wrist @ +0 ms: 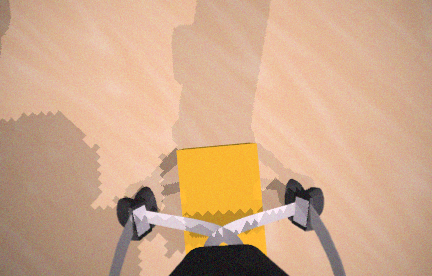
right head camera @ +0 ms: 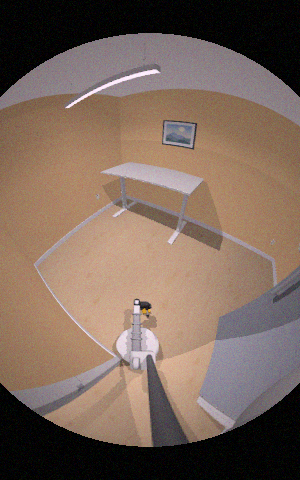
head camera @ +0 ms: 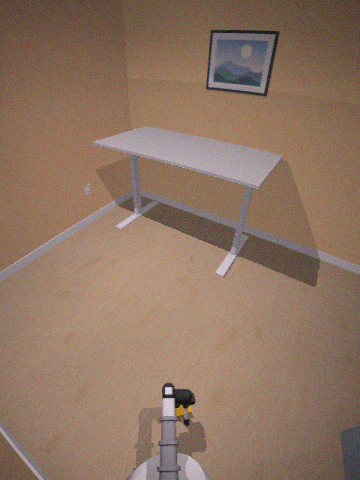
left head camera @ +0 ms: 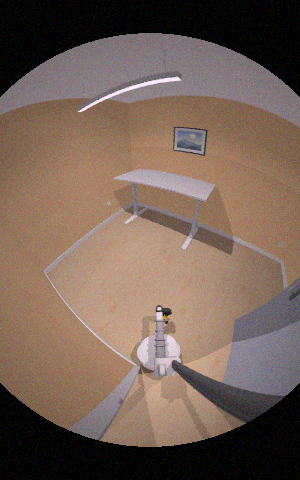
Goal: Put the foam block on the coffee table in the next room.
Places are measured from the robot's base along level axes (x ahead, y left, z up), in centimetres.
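Pixels of known places: gripper, between the fingertips: (wrist: 219, 199) (right head camera: 145, 310) (head camera: 183, 410) (left head camera: 164, 316).
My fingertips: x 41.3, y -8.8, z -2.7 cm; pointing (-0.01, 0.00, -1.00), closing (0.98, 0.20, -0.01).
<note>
Ahead of a thing's pixels: the offset from my fingertips to its top centre. "spot": to the spot under its first point. Level surfaces: height alone.
The foam block @(dx +0.1, dy +0.5, dz +4.5 cm) (wrist: 220, 175) (head camera: 180, 411) (right head camera: 145, 310) is a yellow rectangular block, low at the floor beside the robot's base. In the wrist view it lies between the two open fingers, with a gap on each side, and its near end is hidden by the gripper body. My gripper (wrist: 219, 199) (head camera: 185, 418) (right head camera: 147, 314) is open around the block, pointing down, and its fingertips do not touch it. The exact height of the fingertips over the floor is hard to tell. The coffee table does not show in these views.
A tall white desk @(dz +95.0 cm) (head camera: 190, 152) (left head camera: 165, 182) (right head camera: 152, 175) stands against the far wall under a framed picture (head camera: 242, 62). A grey surface @(spot: dx -65.9, dy -72.5, dz +62.8 cm) (left head camera: 265, 355) (right head camera: 250, 350) is at the right. The white round base (left head camera: 145, 351) is beneath the arm. A wall skirting (left head camera: 80, 319) runs along the left.
</note>
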